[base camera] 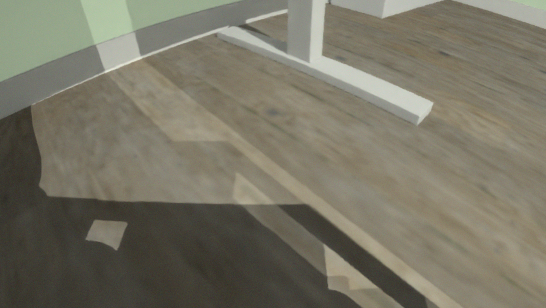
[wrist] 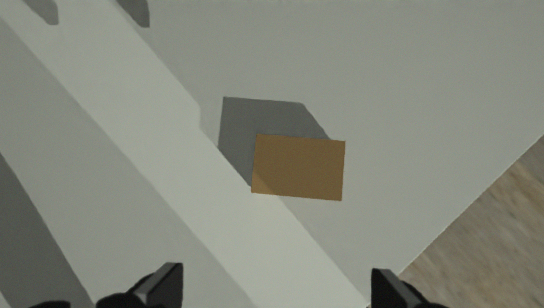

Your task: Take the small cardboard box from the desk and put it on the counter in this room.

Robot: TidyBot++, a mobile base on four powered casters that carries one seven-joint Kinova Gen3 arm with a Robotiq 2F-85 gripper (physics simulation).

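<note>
The small cardboard box (wrist: pixel 298 167) is a plain brown rectangle seen from above, near the middle of the wrist view. It rests on the white desk (wrist: pixel 425 90), with its shadow toward the upper left. My gripper (wrist: pixel 276 286) is open, its two dark fingertips wide apart at the bottom of the wrist view. The box lies above the gap between the fingertips in the picture, apart from both. In the base camera view, a white desk leg and foot (base camera: pixel 370 87) stand on the floor. The counter cannot be made out in either view.
The desk's edge runs diagonally at the lower right of the wrist view, with wooden floor (wrist: pixel 495 240) beyond it. In the base camera view, a green wall (base camera: pixel 40 35) with a grey baseboard (base camera: pixel 45 82) stands at the left, and a white block-like base (base camera: pixel 365 6) is at the top.
</note>
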